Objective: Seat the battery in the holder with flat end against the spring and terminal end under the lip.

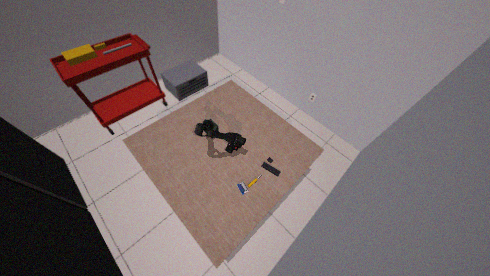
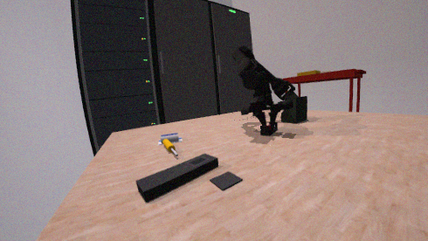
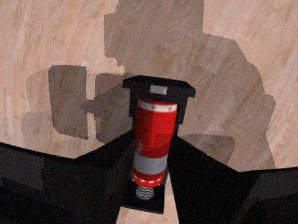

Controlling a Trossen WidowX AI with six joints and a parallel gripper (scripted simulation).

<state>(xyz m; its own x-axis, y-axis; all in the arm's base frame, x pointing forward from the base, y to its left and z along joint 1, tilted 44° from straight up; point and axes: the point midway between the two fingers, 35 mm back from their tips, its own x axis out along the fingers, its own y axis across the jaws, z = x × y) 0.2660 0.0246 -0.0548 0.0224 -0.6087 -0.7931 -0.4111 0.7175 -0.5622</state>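
Now: gripper tip 1 cm below the battery. Also, from my gripper tip: thin black plate 29 cm ahead, 18 cm to the left, 1 cm below; then yellow screwdriver 35 cm ahead, 5 cm to the right; then long black bar 36 cm ahead, 12 cm to the left.
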